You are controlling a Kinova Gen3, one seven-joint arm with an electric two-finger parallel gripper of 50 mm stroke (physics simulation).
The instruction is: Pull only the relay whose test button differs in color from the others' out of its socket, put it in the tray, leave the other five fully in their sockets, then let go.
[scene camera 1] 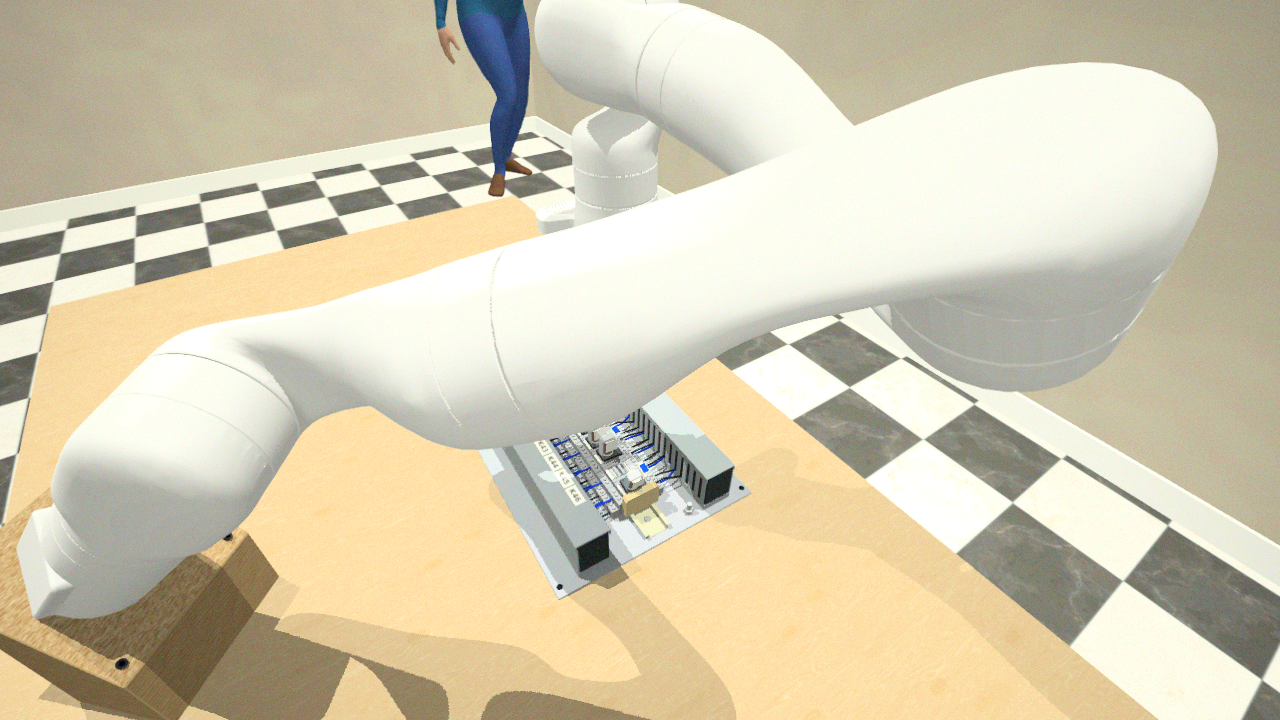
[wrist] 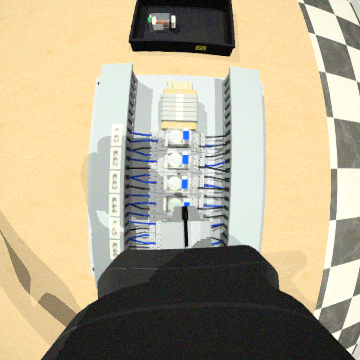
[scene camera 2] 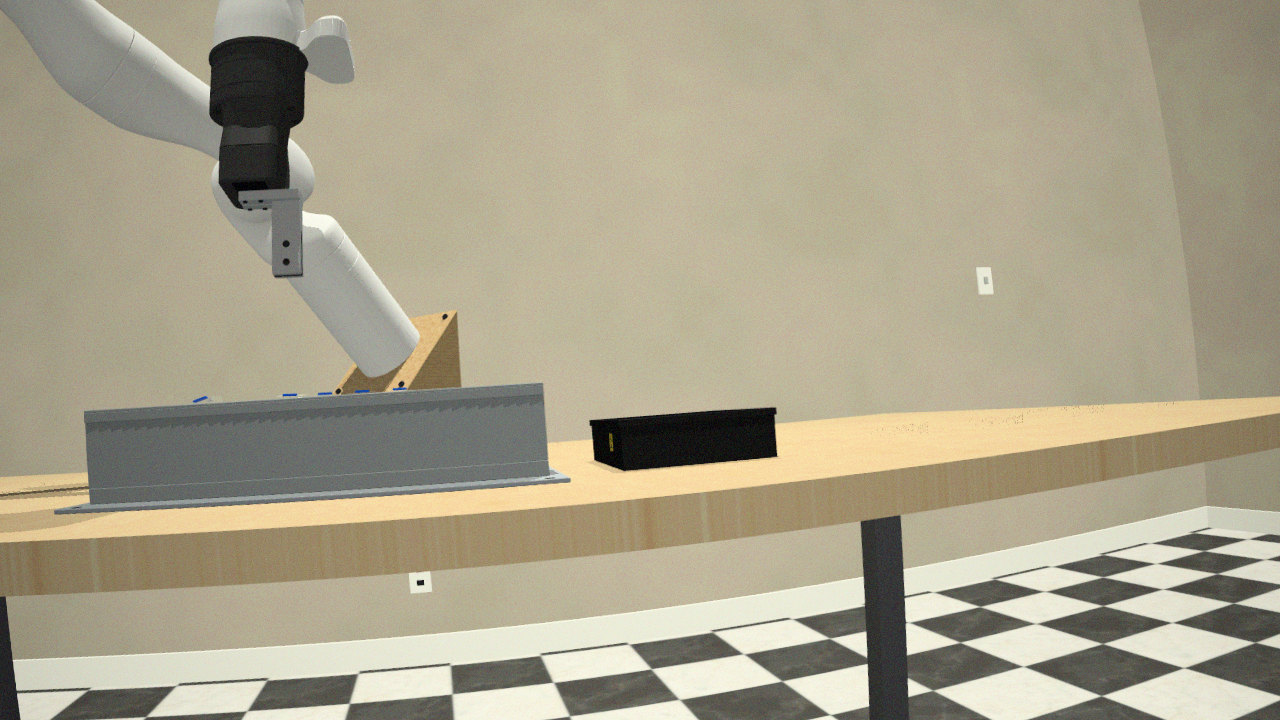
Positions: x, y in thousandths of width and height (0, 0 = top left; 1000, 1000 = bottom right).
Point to a base plate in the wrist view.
415, 240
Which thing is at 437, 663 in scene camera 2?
A base plate.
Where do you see a relay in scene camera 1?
At 498, 660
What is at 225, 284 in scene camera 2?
My gripper.
